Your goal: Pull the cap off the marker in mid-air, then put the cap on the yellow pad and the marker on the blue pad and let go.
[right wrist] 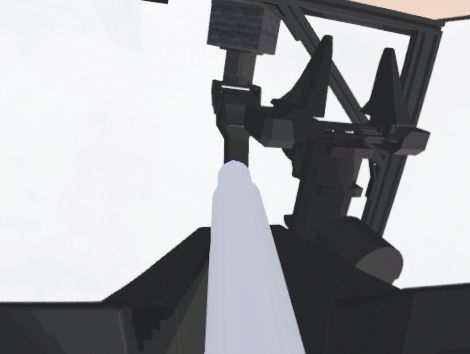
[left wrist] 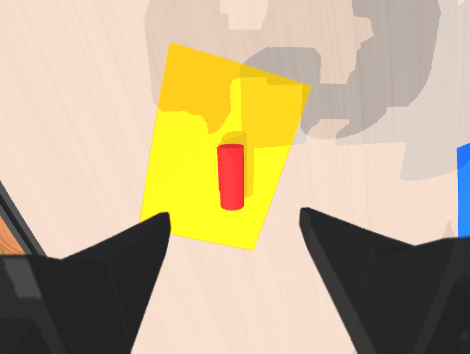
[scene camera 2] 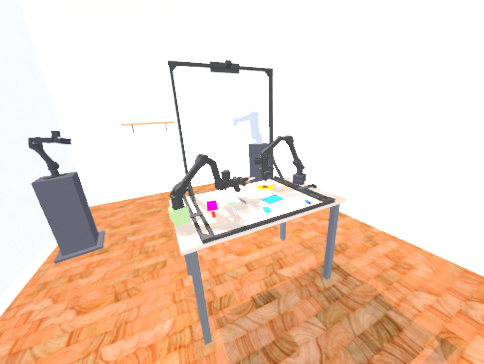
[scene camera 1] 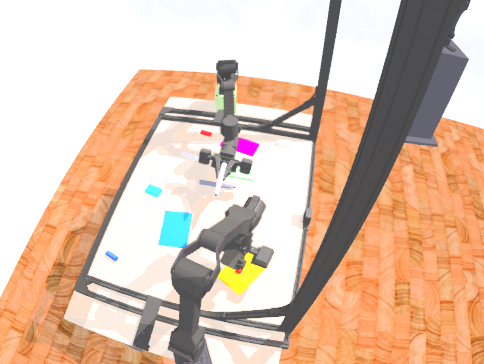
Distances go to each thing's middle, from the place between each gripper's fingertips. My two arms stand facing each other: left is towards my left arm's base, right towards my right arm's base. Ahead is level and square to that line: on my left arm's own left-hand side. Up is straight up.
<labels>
My right hand is right at the white marker (right wrist: 248, 298). The rest, counted from my right hand: yellow pad (scene camera 1: 238, 282) 9 cm behind, 26 cm to the left, 16 cm below; then blue pad (scene camera 1: 175, 230) 16 cm ahead, 11 cm to the left, 16 cm below.
The yellow pad lies 70 mm below my left hand and 10 mm to the left of it. Round my left hand: white marker: 250 mm to the right, 90 mm ahead, 80 mm above; blue pad: 250 mm ahead, 130 mm to the right, 70 mm below.
</labels>
